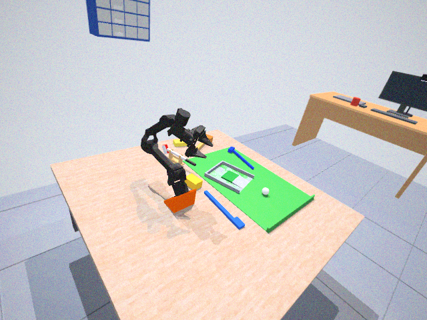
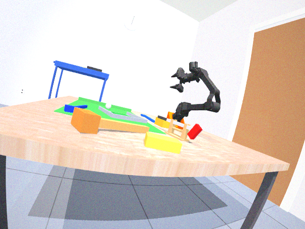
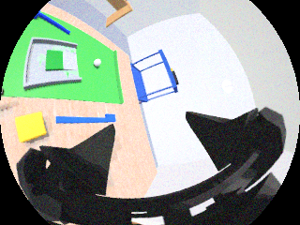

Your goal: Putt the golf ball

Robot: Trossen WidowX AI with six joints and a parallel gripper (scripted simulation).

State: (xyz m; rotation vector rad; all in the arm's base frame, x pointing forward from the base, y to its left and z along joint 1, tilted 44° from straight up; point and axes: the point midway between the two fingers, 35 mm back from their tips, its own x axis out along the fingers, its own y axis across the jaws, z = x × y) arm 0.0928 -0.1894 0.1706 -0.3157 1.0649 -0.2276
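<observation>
Now: the wooden rack 40 cm to the left of my gripper tip, 28 cm below it and 8 cm ahead of it. Round my gripper tip: yellow block: 29 cm below, 14 cm to the left, 4 cm ahead; green mat: 38 cm ahead, 31 cm below, 3 cm to the left; white golf ball: 38 cm ahead, 28 cm below, 14 cm to the right.
</observation>
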